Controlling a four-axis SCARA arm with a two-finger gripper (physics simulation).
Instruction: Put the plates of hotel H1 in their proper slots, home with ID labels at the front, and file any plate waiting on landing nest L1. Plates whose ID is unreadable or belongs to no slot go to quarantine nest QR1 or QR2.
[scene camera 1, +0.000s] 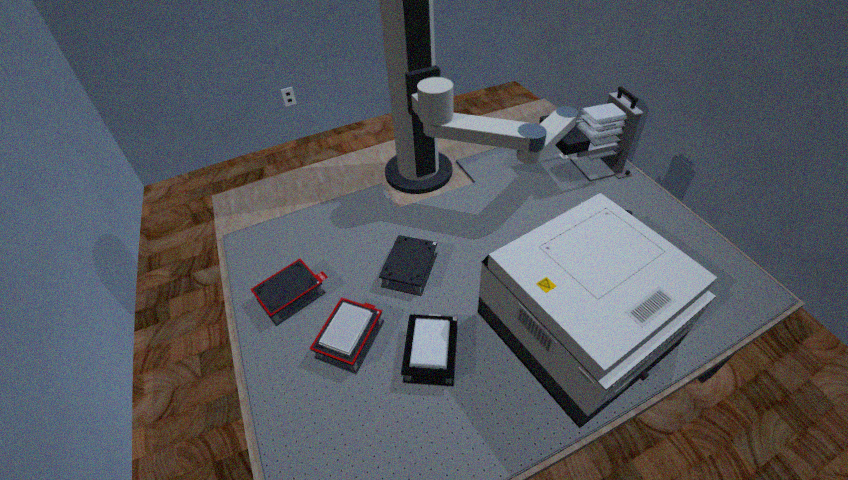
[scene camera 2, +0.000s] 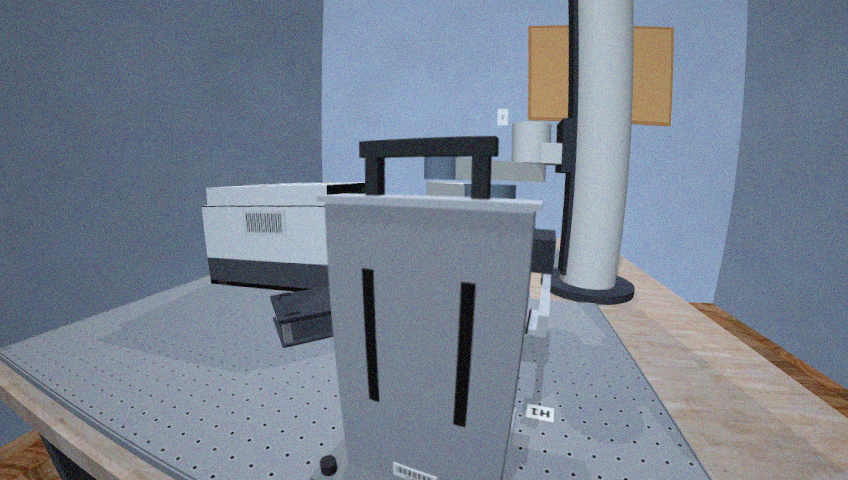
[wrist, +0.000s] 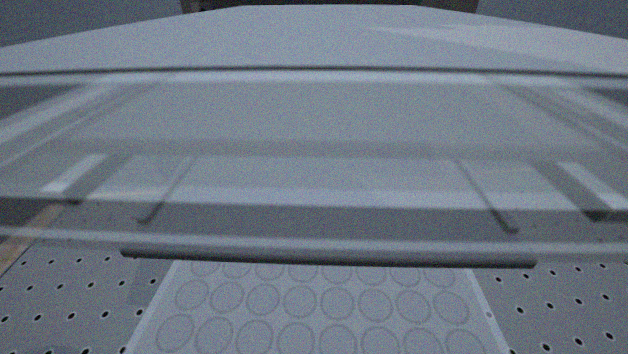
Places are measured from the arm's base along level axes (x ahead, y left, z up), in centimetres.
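Pixels of known places: gripper, fingertip midpoint: (scene camera 1: 602, 133) (wrist: 327, 110); arm's base, link origin: (scene camera 1: 418, 172) (scene camera 2: 585, 287).
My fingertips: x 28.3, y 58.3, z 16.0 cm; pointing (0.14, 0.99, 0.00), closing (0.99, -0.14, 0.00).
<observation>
For each thing: its top centre in the pictures, then the offset to it from my fingertips. "spot": a spot on its surface instead.
- clear plate, top centre: (wrist: 327, 12) (scene camera 1: 600, 125) dx -0.3, dy -1.6, dz +3.3 cm
- plate with round wells, top centre: (wrist: 323, 193) dx -0.4, dy -2.1, dz -2.3 cm
- black nest, surface spot: (scene camera 1: 428, 377) spot: dx +47.6, dy -88.9, dz -14.1 cm
- second red-rimmed nest, top centre: (scene camera 1: 285, 284) dx +8.5, dy -114.2, dz -9.1 cm
- dark nest, top centre: (scene camera 1: 408, 256) dx +14.6, dy -79.8, dz -8.7 cm
- large white instrument, top centre: (scene camera 1: 603, 265) (scene camera 2: 299, 183) dx +52.1, dy -48.6, dz +10.6 cm
- handle, surface spot: (scene camera 2: 428, 146) spot: dx +0.3, dy +6.9, dz +13.9 cm
Hotel H1 (scene camera 1: 624, 133) (scene camera 2: 428, 333) stands at the table's back right, with several white plates (scene camera 1: 602, 114) stacked at its front. My gripper (scene camera 1: 586, 148) is at the hotel's front, open and empty; the hotel partly hides it in scene camera 2. In the wrist view a clear plate (wrist: 320, 115) fills the upper part, close to the camera, and a plate with round wells (wrist: 320, 302) lies lower down. A white plate (scene camera 1: 348, 328) sits on a red-rimmed nest (scene camera 1: 315, 349); another white plate (scene camera 1: 429, 343) sits on a black nest (scene camera 1: 428, 377). Nest names and plate IDs are unreadable.
A second red-rimmed nest (scene camera 1: 286, 288) and a dark nest (scene camera 1: 409, 259) bear no plate. A large white instrument (scene camera 1: 601, 267) (scene camera 2: 264, 237) stands at the right of the table. The arm's column (scene camera 1: 410, 89) (scene camera 2: 604, 148) rises behind. The hotel has a black carry handle (scene camera 2: 428, 146).
</observation>
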